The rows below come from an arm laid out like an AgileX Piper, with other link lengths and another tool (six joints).
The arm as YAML. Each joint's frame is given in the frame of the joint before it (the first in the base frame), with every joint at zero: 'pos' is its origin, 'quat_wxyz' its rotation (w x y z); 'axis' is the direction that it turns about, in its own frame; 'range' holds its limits. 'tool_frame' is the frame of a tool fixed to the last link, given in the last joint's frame.
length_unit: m
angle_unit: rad
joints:
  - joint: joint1
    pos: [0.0, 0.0, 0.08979]
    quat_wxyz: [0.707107, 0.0, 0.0, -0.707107]
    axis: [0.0, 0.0, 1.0]
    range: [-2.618, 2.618]
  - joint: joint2
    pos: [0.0, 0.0, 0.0]
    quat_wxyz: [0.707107, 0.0, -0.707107, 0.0]
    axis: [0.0, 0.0, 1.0]
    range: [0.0, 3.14]
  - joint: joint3
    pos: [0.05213, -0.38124, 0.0]
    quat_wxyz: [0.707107, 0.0, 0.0, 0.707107]
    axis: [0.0, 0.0, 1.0]
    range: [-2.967, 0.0]
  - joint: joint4
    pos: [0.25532, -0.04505, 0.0]
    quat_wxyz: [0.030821, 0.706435, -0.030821, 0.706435]
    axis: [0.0, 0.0, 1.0]
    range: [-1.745, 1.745]
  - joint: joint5
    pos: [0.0, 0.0, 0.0]
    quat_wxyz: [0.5, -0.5, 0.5, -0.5]
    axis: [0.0, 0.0, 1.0]
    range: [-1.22, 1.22]
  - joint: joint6
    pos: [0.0, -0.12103, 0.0]
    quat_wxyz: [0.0, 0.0, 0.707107, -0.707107]
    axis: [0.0, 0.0, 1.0]
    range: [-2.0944, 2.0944]
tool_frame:
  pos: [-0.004, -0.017, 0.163]
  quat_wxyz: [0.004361, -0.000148, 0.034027, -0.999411]
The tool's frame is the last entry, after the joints.
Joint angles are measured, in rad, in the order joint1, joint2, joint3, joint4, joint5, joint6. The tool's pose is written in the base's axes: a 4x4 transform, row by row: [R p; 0 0 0 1], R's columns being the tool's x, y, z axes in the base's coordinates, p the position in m. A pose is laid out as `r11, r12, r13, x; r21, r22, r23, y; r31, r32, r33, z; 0, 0, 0, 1`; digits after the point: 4 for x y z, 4 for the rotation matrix.
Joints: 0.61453 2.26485 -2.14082 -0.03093 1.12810 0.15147
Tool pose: -0.8256, -0.4733, 0.3072, 0.5287; -0.4035, 0.8758, 0.2650, 0.3846; -0.3945, 0.0948, -0.9140, 0.1007; 0, 0, 0, 1
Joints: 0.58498 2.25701 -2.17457 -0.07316 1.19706 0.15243
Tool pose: -0.8385, -0.4439, 0.3162, 0.5378; -0.3950, 0.8947, 0.2086, 0.3538; -0.3755, 0.0501, -0.9255, 0.1106; 0, 0, 0, 1
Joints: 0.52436 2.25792 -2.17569 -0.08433 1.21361 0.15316
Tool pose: -0.8647, -0.3866, 0.3206, 0.5563; -0.3482, 0.9215, 0.1721, 0.3158; -0.3620, 0.0372, -0.9314, 0.1088; 0, 0, 0, 1
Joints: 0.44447 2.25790 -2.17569 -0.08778 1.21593 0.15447
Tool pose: -0.8904, -0.3104, 0.3329, 0.5796; -0.2781, 0.9500, 0.1421, 0.2693; -0.3604, 0.0340, -0.9322, 0.1086; 0, 0, 0, 1
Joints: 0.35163 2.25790 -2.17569 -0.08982 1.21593 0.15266
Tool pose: -0.9117, -0.2227, 0.3452, 0.6022; -0.1968, 0.9744, 0.1088, 0.2139; -0.3606, 0.0313, -0.9322, 0.1086; 0, 0, 0, 1
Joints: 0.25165 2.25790 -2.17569 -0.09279 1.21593 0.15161
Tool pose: -0.9264, -0.1253, 0.3550, 0.6207; -0.1069, 0.9917, 0.0711, 0.1520; -0.3609, 0.0280, -0.9322, 0.1086; 0, 0, 0, 1
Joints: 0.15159 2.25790 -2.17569 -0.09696 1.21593 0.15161
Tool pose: -0.9323, -0.0256, 0.3609, 0.6330; -0.0153, 0.9994, 0.0315, 0.0881; -0.3615, 0.0238, -0.9321, 0.1086; 0, 0, 0, 1
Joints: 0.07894 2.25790 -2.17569 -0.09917 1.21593 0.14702
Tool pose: -0.9312, 0.0427, 0.3621, 0.6377; 0.0471, 0.9989, 0.0032, 0.0413; -0.3616, 0.0200, -0.9321, 0.1086; 0, 0, 0, 1
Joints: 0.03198 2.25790 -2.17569 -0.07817 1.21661 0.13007
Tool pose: -0.9302, 0.0739, 0.3595, 0.6383; 0.0814, 0.9967, 0.0058, 0.0169; -0.3579, 0.0347, -0.9331, 0.1083; 0, 0, 0, 1
